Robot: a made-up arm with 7 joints.
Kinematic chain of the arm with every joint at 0, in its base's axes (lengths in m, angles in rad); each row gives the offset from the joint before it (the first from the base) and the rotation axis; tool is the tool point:
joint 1: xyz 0 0 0.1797 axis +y
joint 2: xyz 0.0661 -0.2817 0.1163 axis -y
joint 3: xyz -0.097 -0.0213 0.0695 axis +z
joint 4: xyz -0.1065 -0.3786 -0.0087 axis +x
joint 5: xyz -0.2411 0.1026 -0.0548 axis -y
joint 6: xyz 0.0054 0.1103 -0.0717 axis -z
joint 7: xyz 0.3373 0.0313 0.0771 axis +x
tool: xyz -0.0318 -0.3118 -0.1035
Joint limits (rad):
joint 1: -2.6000..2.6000
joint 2: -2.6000..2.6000
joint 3: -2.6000..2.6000
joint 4: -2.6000..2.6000
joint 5: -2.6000..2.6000
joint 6: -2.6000..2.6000
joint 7: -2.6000..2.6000
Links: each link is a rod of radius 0.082 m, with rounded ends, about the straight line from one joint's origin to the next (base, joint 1, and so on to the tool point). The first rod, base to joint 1, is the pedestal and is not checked.
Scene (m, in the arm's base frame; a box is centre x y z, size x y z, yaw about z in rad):
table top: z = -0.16
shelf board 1: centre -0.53 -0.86 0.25 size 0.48 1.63 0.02 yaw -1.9
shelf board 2: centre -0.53 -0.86 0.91 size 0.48 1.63 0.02 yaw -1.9
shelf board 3: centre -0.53 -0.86 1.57 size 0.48 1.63 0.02 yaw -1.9
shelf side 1: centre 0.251 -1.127 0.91 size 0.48 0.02 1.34 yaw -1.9
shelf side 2: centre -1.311 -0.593 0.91 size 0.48 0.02 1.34 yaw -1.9
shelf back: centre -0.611 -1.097 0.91 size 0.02 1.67 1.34 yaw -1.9
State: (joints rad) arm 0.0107 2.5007 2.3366 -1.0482 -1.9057 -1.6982 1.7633
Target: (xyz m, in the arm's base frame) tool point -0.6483 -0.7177 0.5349
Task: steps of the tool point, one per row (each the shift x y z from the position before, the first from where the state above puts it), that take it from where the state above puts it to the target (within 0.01 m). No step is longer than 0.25 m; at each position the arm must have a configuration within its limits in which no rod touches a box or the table.
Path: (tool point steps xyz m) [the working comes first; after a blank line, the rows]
Joints at the target: -0.9198 2.6000 2.1873 -1.3177 -1.5563 -1.5523 1.4562
Straight joint move there: clear.

1: -0.1392 -0.0058 0.0724
2: -0.1770 0.0038 0.0199
3: -0.1929 0.0129 -0.0495
4: -0.1799 0.0204 -0.1260

